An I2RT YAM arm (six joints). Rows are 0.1 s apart.
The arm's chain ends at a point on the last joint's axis. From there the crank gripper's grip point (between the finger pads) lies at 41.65 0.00 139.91 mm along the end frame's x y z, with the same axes.
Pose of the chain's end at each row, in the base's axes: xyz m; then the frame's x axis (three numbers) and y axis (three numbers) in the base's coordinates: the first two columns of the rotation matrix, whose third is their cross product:
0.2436, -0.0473, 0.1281, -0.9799, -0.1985, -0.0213, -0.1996, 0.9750, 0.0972
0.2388, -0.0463, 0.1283, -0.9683, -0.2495, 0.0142, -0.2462, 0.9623, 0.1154
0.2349, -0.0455, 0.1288, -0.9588, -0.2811, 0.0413, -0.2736, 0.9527, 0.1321
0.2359, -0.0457, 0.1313, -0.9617, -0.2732, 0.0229, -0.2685, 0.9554, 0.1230
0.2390, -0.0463, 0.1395, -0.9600, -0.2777, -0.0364, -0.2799, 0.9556, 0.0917
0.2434, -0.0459, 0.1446, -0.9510, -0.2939, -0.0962, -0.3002, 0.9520, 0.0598
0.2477, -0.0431, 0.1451, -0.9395, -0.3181, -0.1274, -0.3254, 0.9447, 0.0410
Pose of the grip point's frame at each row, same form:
0.2030, -0.0416, -0.0120, -0.9799, -0.1985, -0.0213, -0.1996, 0.9750, 0.0972
0.1925, -0.0415, -0.0101, -0.9683, -0.2495, 0.0142, -0.2462, 0.9623, 0.1154
0.1843, -0.0411, -0.0080, -0.9588, -0.2811, 0.0413, -0.2736, 0.9527, 0.1321
0.1881, -0.0414, -0.0066, -0.9617, -0.2732, 0.0229, -0.2685, 0.9554, 0.1230
0.2003, -0.0441, -0.0012, -0.9600, -0.2777, -0.0364, -0.2799, 0.9556, 0.0917
0.2141, -0.0461, 0.0016, -0.9510, -0.2939, -0.0962, -0.3002, 0.9520, 0.0598
0.2236, -0.0452, 0.0011, -0.9395, -0.3181, -0.1274, -0.3254, 0.9447, 0.0410

